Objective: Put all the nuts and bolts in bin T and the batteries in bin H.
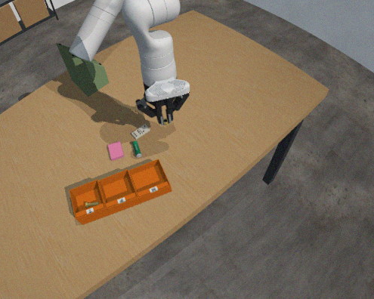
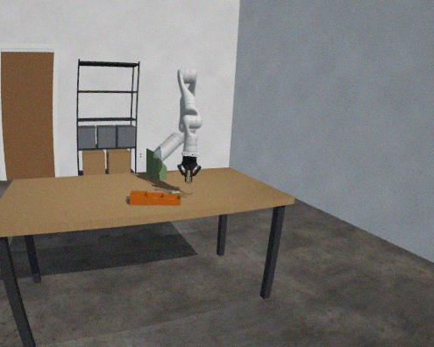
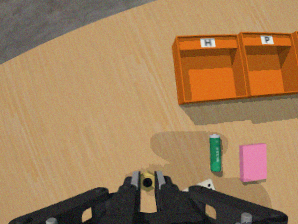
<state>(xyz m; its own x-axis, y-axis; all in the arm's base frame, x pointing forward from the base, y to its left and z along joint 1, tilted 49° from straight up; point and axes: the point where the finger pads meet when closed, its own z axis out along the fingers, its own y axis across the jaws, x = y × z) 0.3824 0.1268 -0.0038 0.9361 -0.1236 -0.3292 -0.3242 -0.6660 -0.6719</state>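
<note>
Right now the brass bolt is 50 mm ahead of my hand, 290 mm to the right of it and 80 mm below it. Also, from my hand: brass nut: 20 mm below; then green battery: 20 mm behind, 90 mm to the right, 80 mm below; then white domino: 70 mm behind, 50 mm to the right, 80 mm below.
</note>
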